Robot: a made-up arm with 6 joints.
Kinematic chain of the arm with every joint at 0, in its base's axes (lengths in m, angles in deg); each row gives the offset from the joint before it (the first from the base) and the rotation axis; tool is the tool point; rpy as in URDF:
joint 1: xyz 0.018 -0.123 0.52 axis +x
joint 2: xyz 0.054 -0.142 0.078 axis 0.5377 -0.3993 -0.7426
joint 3: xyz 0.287 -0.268 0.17 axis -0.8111 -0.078 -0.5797
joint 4: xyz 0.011 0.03 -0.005 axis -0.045 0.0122 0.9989
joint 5: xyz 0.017 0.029 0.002 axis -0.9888 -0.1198 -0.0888
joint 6: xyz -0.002 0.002 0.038 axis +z
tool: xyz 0.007 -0.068 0.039 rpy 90 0 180
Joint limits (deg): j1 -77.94..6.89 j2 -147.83..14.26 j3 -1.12..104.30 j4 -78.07..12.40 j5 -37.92..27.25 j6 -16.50..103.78
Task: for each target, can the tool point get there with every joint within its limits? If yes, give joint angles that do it. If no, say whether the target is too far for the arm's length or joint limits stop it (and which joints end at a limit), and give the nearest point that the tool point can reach.
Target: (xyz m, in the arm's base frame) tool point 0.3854 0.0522 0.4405
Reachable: yes | joints -30.06 -88.23 36.35 -11.28 17.46 1.67
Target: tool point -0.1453 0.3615 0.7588
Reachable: no: joint limits stop it (at a limit: joint 1, joint 3, joint 4, joint 5, joint 6) | nearest point 0.1231 0.1381 0.3859 | short by 0.511 m
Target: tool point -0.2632 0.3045 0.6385
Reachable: no: joint limits stop it (at a limit: joint 1, joint 2, joint 3, joint 4, joint 5, joint 6) | nearest point 0.0266 0.1083 0.3314 | short by 0.466 m
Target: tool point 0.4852 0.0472 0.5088
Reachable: yes | joints -18.63 -80.52 50.00 -20.47 -23.64 68.58
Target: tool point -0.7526 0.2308 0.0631
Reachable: no: too far | nearest point -0.0418 0.0470 0.2548 | short by 0.759 m
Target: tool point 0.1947 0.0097 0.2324
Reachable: yes | joints -32.88 -128.79 50.35 -65.13 -32.33 92.80
